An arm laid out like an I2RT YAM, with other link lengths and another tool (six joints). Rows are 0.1 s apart.
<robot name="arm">
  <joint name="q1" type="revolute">
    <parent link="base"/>
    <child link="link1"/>
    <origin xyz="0 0 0.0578" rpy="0 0 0"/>
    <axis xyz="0 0 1"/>
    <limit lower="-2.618" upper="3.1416"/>
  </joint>
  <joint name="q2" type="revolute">
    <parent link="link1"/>
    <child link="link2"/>
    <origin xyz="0.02 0.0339 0.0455" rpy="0 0 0"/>
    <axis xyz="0 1 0"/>
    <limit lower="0" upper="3.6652"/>
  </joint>
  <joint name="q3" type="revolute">
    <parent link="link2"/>
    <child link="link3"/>
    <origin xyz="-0.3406 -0.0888 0" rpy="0 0 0"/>
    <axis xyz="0 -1 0"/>
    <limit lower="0" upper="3.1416"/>
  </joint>
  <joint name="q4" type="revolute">
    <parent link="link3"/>
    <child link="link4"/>
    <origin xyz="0.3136 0.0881 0.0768" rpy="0 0 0"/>
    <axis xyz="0 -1 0"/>
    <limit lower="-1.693" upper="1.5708"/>
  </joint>
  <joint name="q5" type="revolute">
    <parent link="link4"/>
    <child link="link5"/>
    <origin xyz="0.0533 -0.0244 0.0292" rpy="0 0 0"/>
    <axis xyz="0 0 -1"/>
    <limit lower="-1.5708" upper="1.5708"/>
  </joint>
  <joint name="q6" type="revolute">
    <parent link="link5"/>
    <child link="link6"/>
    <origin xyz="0.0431 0 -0.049" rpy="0 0 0"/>
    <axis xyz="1 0 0"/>
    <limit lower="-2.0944" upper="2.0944"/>
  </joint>
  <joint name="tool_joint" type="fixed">
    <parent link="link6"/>
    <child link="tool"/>
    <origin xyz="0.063 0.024 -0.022" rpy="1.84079 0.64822 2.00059"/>
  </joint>
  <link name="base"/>
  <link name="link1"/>
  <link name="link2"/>
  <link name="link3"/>
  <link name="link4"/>
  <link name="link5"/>
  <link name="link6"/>
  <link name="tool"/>
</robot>
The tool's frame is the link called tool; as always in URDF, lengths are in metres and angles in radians.
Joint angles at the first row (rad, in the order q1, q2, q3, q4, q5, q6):
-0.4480 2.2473 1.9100 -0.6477 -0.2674 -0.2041
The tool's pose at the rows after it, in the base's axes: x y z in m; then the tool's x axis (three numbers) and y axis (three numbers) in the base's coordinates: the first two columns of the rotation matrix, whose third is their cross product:
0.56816 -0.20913 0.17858 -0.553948 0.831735 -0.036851 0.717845 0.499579 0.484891
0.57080 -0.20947 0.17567 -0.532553 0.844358 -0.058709 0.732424 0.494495 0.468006
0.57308 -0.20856 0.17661 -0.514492 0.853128 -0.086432 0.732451 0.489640 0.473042
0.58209 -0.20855 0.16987 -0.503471 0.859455 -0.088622 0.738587 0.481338 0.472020
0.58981 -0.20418 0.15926 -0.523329 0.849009 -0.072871 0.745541 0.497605 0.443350
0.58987 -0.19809 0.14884 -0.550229 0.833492 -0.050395 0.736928 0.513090 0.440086
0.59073 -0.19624 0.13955 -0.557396 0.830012 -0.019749 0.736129 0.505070 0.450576
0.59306 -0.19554 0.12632 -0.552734 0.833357 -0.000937 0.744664 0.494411 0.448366
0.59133 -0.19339 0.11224 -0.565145 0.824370 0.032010 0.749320 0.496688 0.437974
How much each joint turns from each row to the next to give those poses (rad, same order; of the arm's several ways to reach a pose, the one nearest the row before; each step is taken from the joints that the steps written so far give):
0.0138 0.0061 -0.0094 0.0233 0.0647 0.0184
0.0077 0.0016 -0.0045 0.0169 0.0416 0.0123
0.0062 -0.0108 -0.0185 0.0368 0.0229 0.0153
0.0076 0.0290 0.0275 0.0047 0.0139 0.0154
0.0138 0.0431 0.0475 -0.0383 0.0108 -0.0152
0.0062 0.0122 -0.0090 -0.0016 -0.0215 -0.0154
-0.0015 0.0169 0.0000 -0.0015 -0.0274 0.0061
0.0015 0.0229 -0.0001 0.0076 -0.0033 0.0107
0.0000 0.0216 -0.0030 -0.0107 -0.0153 -0.0091

